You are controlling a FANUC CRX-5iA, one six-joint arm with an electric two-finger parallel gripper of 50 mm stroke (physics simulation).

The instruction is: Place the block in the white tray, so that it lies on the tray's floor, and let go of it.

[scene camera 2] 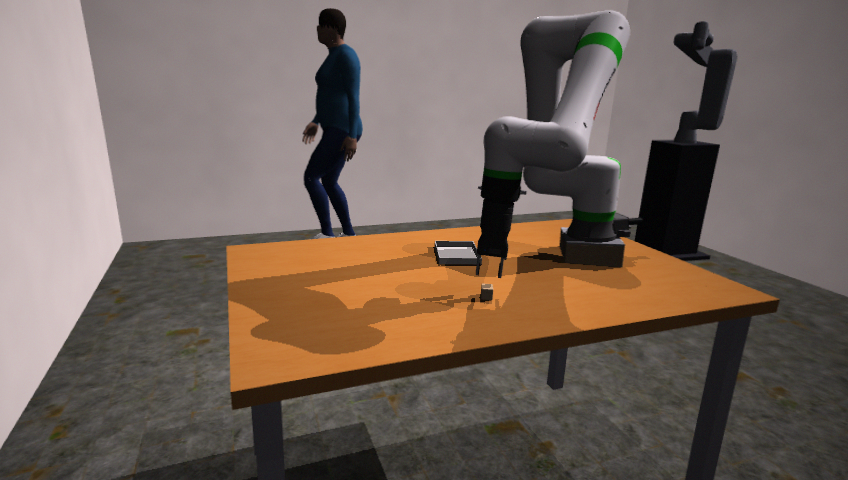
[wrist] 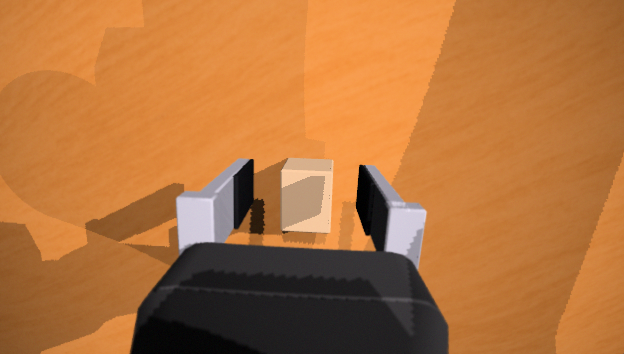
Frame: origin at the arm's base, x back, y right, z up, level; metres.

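Where they show: gripper, fingertip midpoint: (scene camera 2: 488,275) (wrist: 305,183); arm's base, link origin: (scene camera 2: 591,235).
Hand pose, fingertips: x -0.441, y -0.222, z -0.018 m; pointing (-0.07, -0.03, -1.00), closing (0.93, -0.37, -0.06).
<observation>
Things, the pixels of their top centre, and the offset from my fingertips. Level surfaces: height alone.
- small cream block, top centre: (wrist: 305,203) (scene camera 2: 487,286) dx -0.008, dy -0.017, dz -0.023 m
- white tray, top centre: (scene camera 2: 457,249) dx +0.023, dy +0.310, dz -0.033 m
- wooden table, surface height: dz -0.053 m
A small cream block (scene camera 2: 486,292) (wrist: 306,200) stands upright on the wooden table. The white tray (scene camera 2: 457,254) stands behind the block and a little to the left in the scene view; it does not show in the wrist view. My gripper (scene camera 2: 489,274) (wrist: 305,183) is open and empty, pointing down. Its fingertips hang above the table, a little higher than the block. In the wrist view the block appears between the two fingers, with a gap on each side. The inside of the tray looks bare.
The wooden table (scene camera 2: 285,362) carries the arm's grey base block (scene camera 2: 592,251) at the back right. Shadows of the arm fall across the table. A person (scene camera 2: 337,89) stands behind the table. A dark pedestal (scene camera 2: 677,199) with a second grey arm stands behind at the right.
</observation>
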